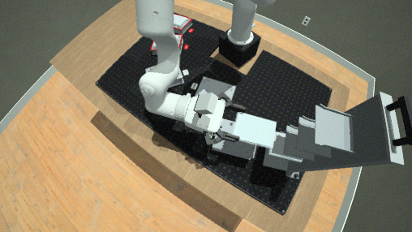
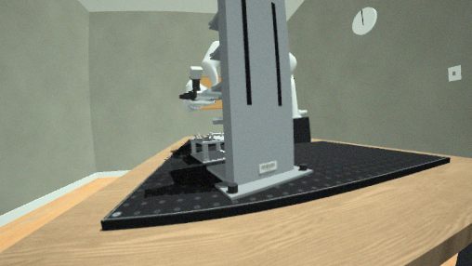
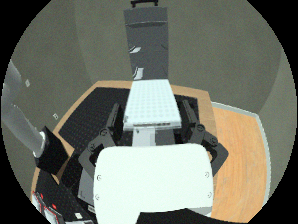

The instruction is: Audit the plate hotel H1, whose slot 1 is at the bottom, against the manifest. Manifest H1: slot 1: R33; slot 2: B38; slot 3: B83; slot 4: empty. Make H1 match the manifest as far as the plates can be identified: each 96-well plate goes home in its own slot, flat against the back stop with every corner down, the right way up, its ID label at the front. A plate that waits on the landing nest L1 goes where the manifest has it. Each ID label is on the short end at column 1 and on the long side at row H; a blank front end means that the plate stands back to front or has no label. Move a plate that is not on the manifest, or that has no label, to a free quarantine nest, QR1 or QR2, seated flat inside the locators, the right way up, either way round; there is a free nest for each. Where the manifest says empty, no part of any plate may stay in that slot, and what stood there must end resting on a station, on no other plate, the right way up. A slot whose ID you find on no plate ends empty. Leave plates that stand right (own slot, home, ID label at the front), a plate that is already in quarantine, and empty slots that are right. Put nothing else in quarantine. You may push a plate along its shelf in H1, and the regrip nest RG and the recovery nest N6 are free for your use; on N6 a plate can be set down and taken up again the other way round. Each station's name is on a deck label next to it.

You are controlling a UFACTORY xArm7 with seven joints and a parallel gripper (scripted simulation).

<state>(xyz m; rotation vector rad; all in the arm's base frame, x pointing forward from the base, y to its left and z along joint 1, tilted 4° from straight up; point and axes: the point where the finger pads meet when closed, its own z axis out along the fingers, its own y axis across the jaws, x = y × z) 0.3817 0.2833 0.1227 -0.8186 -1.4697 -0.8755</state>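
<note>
The white 96-well plate lies 50 mm to the left of my hand, 30 mm behind it and 20 mm below it. From my hand the other things lie so: grey plate: 180 mm to the left, 100 mm below, 100 mm behind; red-edged quarantine nest: 700 mm to the right, 310 mm behind, 180 mm below; plate hotel H1: 250 mm to the left, 130 mm behind.
</note>
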